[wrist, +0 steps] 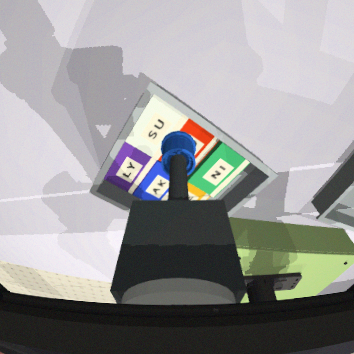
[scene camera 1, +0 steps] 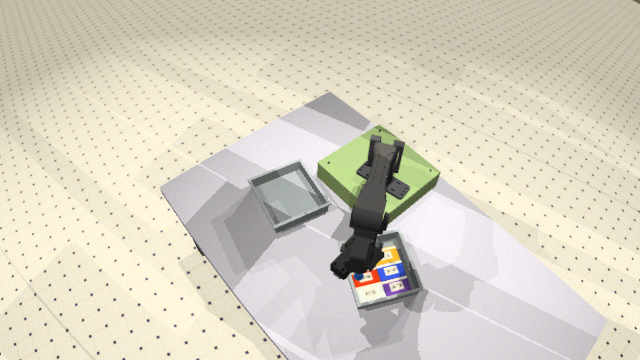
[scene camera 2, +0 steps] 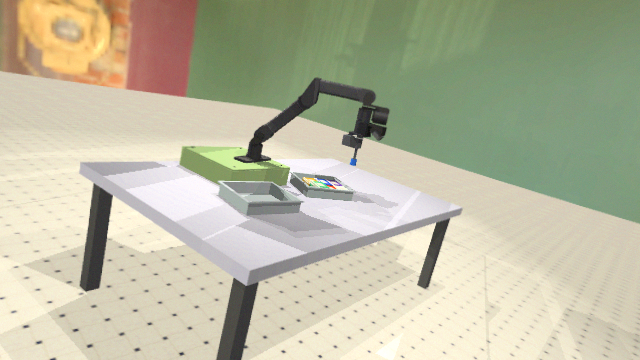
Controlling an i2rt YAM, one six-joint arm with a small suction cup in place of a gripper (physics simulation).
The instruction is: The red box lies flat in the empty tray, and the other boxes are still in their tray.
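The red box lies in the filled grey tray, partly hidden by my cup in the wrist view. Beside it lie the white box, purple box, blue box, green box and orange box. The empty grey tray stands apart. My suction cup is off, holds nothing and hangs above the filled tray, over the red box in the wrist view.
The arm stands on a green base block, close to both trays. All stand on a pale table with dark legs. The arm hides part of the filled tray in scene camera 1.
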